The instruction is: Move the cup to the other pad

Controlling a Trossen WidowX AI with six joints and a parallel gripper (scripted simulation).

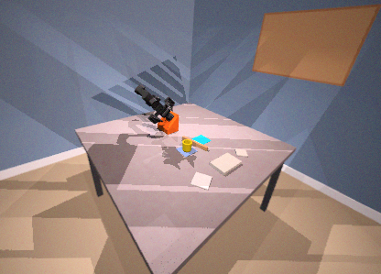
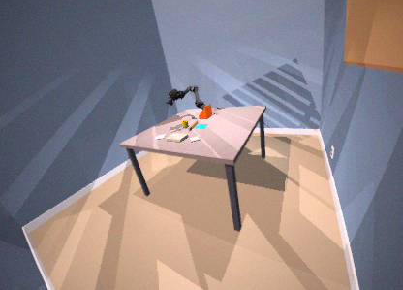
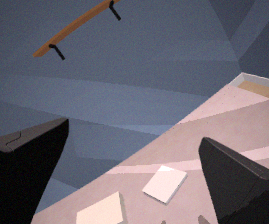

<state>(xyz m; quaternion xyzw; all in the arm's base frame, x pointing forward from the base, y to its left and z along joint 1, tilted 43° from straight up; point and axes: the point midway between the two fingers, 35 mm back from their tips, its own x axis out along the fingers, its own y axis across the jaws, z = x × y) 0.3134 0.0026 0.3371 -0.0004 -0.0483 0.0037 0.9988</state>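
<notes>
Right now the yellow cup is 3 cm behind my gripper tip, 18 cm to the left of it and 29 cm below it. The rest, counted from my gripper tip: wooden bar (6 cm behind, 27 cm to the left, 32 cm below); then light blue pad (3 cm behind, 18 cm to the left, 33 cm below); then cyan pad (8 cm behind, 36 cm to the left, 33 cm below).
</notes>
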